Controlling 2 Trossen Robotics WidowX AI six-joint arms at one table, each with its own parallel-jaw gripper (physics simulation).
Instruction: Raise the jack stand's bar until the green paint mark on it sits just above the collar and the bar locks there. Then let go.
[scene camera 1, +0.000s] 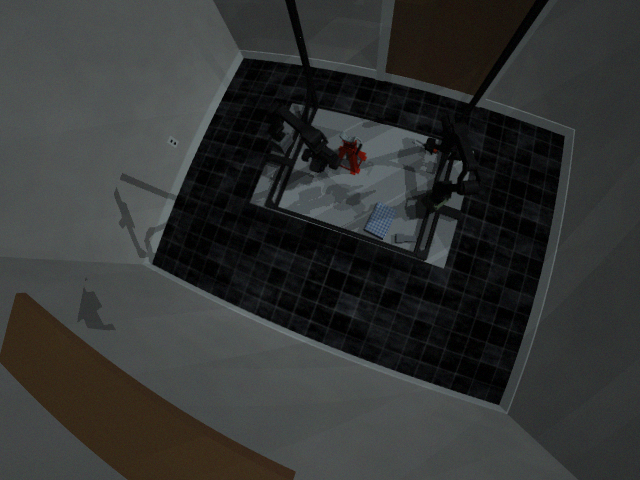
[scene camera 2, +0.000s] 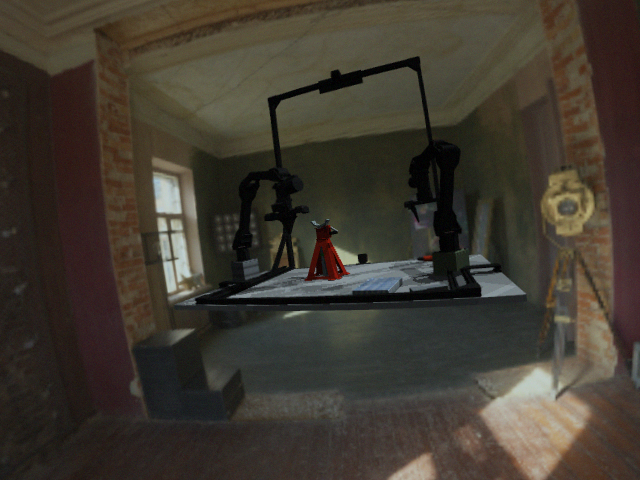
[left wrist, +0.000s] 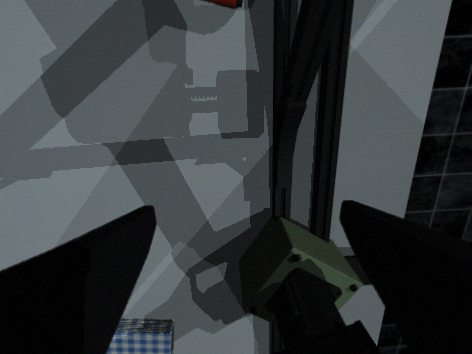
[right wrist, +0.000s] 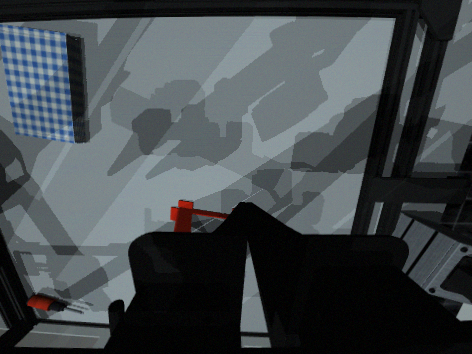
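The red jack stand stands upright on the table, left of the middle in both scene views; one of its red feet shows in the right wrist view. Its pale forked saddle is on top, with a dark lever at the collar. The green paint mark does not show, so the bar's height against the collar cannot be told. My right gripper is shut and empty, above and to the left of the stand in scene camera 2. My left gripper is open and empty, raised near its own base, away from the stand.
A blue checked block lies near the front edge. A red-handled screwdriver lies near the left arm's green base. A black frame edges the table, with an overhead gantry.
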